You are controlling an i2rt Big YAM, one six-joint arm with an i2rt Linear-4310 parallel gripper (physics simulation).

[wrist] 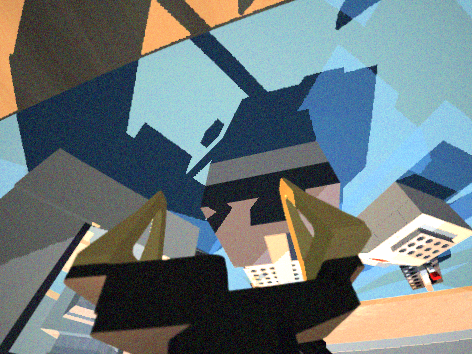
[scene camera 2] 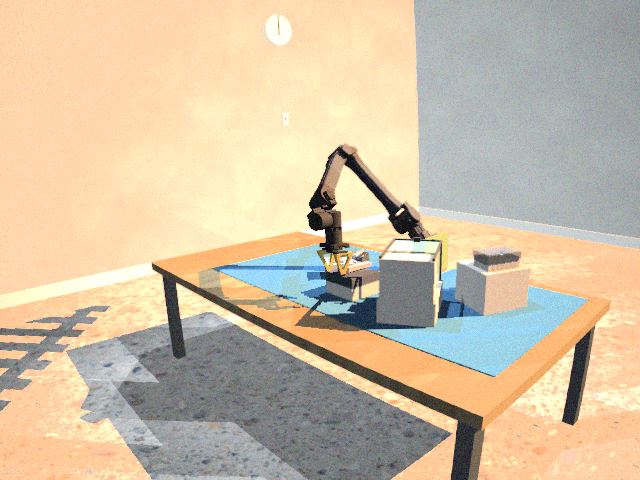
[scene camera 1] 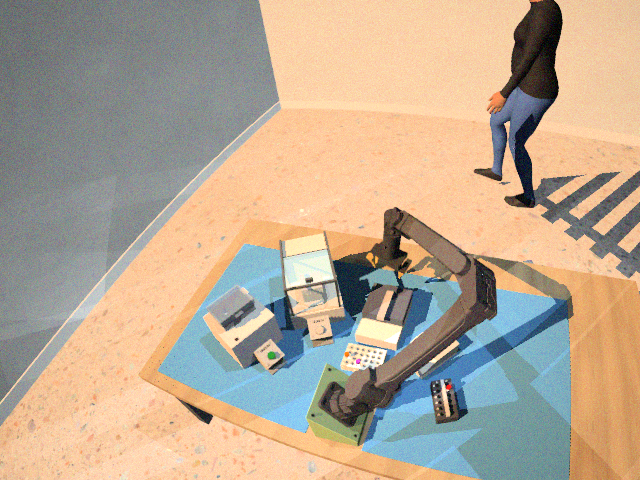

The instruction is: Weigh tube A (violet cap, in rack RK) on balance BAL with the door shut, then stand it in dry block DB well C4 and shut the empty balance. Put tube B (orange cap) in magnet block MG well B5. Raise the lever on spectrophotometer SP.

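Observation:
My gripper (scene camera 1: 387, 264) (scene camera 2: 336, 268) (wrist: 222, 190) is open and empty, pointing down above the rear end of the dark-topped spectrophotometer SP (scene camera 1: 379, 333) (scene camera 2: 342, 288) (wrist: 240, 240). I cannot tell its lever's position. The violet cap of tube A (scene camera 1: 357, 361) and orange cap of tube B (scene camera 1: 346, 354) show in white rack RK (scene camera 1: 381, 359) in scene view 1. Glass-topped balance BAL (scene camera 1: 315, 313) (scene camera 2: 405, 294) stands beside SP; its door state is unclear. The holed pale block, apparently DB (wrist: 452, 225), is partly behind the arm in scene view 1. Dark magnet block MG (scene camera 1: 445, 408) (wrist: 428, 285) holds a red-capped tube (scene camera 1: 448, 386) (wrist: 435, 276).
A pale instrument (scene camera 1: 258, 330) (scene camera 2: 504, 291) with a clear lid stands beyond the balance; its small panel has a green button (scene camera 1: 271, 355). The arm's green base (scene camera 1: 330, 431) is at the table's near edge in scene view 1. A person (scene camera 1: 535, 62) stands off the table.

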